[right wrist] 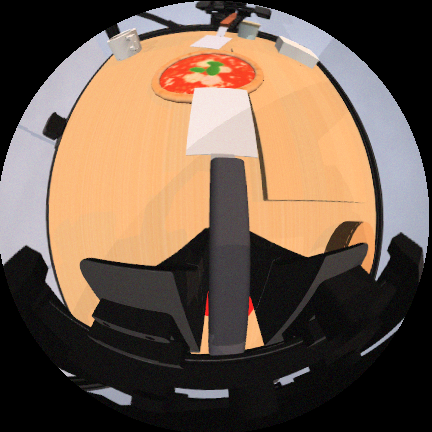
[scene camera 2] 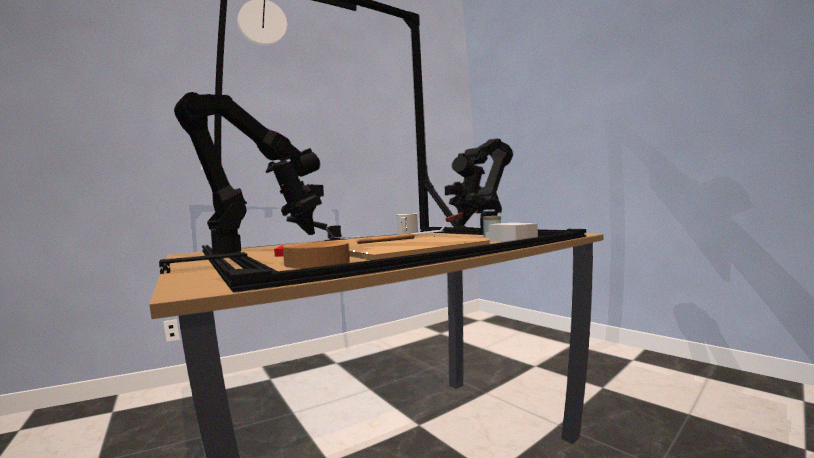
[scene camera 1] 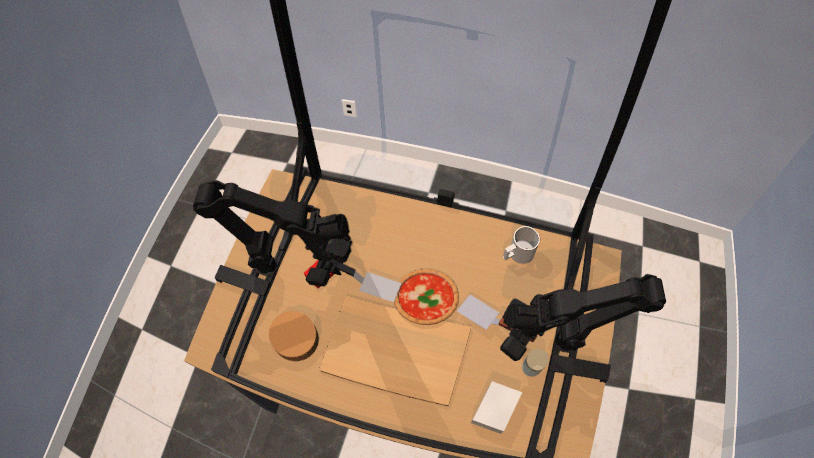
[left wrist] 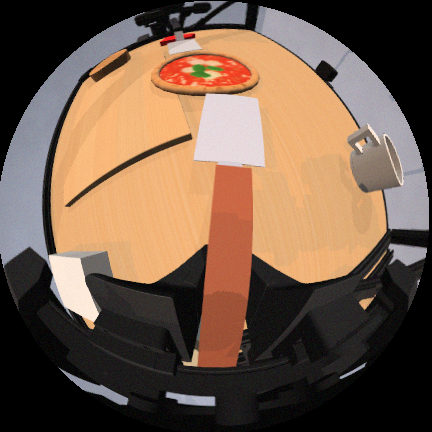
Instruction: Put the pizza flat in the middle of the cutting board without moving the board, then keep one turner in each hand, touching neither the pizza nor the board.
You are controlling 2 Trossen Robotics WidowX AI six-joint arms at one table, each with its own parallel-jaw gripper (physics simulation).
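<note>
The pizza lies topping up, its front part over the back edge of the cutting board and the rest behind it. My left gripper is shut on the orange-brown handle of one turner; its blade is right of the pizza in scene camera 1. My right gripper is shut on the dark grey handle of the other turner; its blade is at the pizza's left rim. Whether either blade touches the pizza is unclear.
A grey mug stands at the back right in scene camera 1. A round wooden block is left of the board. A small jar and a white box are at its right. A red object lies near the right gripper.
</note>
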